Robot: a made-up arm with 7 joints.
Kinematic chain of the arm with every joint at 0, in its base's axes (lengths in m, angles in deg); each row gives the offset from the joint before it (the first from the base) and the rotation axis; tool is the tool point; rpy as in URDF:
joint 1: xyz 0 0 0.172 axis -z
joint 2: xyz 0 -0.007 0.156 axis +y
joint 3: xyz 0 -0.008 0.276 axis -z
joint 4: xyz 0 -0.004 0.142 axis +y
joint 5: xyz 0 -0.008 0.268 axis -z
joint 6: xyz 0 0 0.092 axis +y
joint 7: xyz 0 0 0.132 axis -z
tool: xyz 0 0 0 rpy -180 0 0
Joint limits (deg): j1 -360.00..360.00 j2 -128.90..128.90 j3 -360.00..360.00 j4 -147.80..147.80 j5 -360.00..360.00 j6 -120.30..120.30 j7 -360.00..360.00
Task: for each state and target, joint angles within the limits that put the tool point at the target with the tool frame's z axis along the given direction. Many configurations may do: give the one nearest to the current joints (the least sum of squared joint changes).
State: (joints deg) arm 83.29 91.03 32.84 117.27 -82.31 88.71 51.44
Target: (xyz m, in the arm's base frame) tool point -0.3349 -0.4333 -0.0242 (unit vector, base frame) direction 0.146 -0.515 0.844
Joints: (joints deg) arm 88.04 102.73 66.22 71.67 -60.27 68.31 51.44
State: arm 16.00 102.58 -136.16 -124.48 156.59 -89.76 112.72
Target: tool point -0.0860 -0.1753 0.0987 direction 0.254 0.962 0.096
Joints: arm 26.82 128.08 -160.89 -147.65 110.30 -92.52 112.72
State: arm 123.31 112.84 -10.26 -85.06 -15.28 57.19 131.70
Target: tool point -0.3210 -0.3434 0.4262 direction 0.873 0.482 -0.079
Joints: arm 109.83 128.90 -14.41 -126.46 31.21 76.77 131.70
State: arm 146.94 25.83 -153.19 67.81 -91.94 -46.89 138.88
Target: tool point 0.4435 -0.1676 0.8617 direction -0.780 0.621 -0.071
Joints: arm 162.35 -2.53 -146.03 70.70 -119.46 -25.81 138.88
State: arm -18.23 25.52 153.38 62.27 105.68 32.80 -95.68
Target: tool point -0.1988 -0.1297 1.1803 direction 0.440 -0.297 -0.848
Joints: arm -39.28 -9.67 155.78 14.74 131.55 38.59 -95.68
